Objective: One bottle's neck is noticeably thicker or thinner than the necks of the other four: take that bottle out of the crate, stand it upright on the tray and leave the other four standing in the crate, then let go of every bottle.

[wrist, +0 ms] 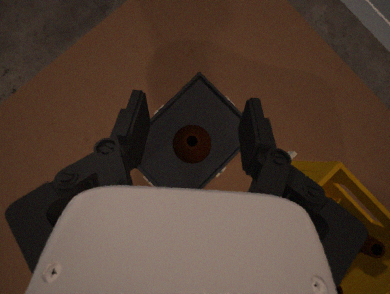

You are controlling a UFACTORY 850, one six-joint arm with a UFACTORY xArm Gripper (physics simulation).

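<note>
A brown bottle [192,151] stands upright on the dark square tray [199,88], seen from straight above with its round mouth near the middle of the tray. My gripper [195,110] is open and empty; its two fingers show left and right of the tray, high above the bottle and not touching it. The yellow crate [320,172] shows in part at the lower right. The dark mouth and neck of another brown bottle [374,247] show in the crate, partly hidden by the right finger's linkage. The other bottles in the crate are mostly hidden or outside the view.
The tray and the crate stand on a brown table top [240,40]. The crate is to the right of the tray, with its end wall turned toward the tray. A grey floor shows past the table's edges at the upper left and upper right. A pale grey object [372,17] shows at the top right corner.
</note>
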